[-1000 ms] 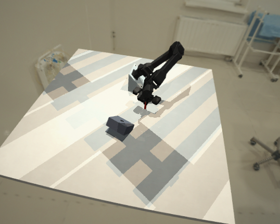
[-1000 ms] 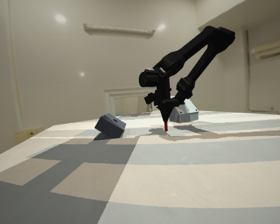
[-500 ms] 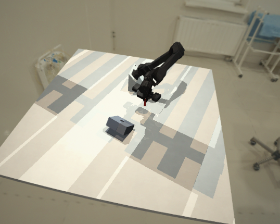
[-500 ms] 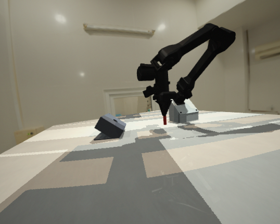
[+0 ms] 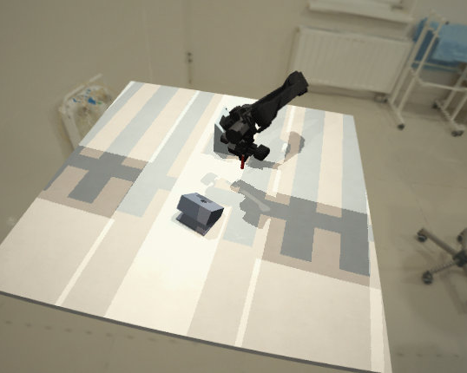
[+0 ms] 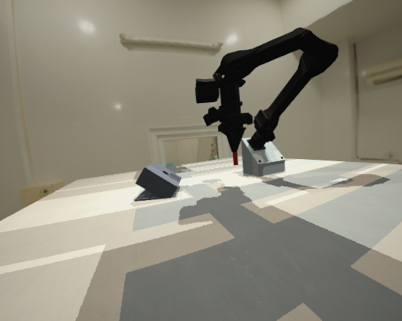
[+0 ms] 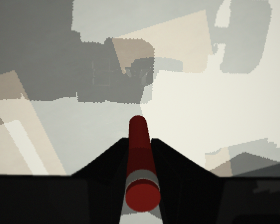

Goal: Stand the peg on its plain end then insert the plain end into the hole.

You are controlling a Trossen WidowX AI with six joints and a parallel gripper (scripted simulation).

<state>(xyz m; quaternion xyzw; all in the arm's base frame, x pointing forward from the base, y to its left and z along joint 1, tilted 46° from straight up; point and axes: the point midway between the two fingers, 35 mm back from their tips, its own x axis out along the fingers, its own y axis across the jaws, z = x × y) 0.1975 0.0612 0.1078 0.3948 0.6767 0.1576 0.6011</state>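
My gripper tip is 22 cm short of the dark sloped panel, 10 cm to the left of it and 7 cm above it. The rest, counted from my gripper tip: red peg 2 cm above.
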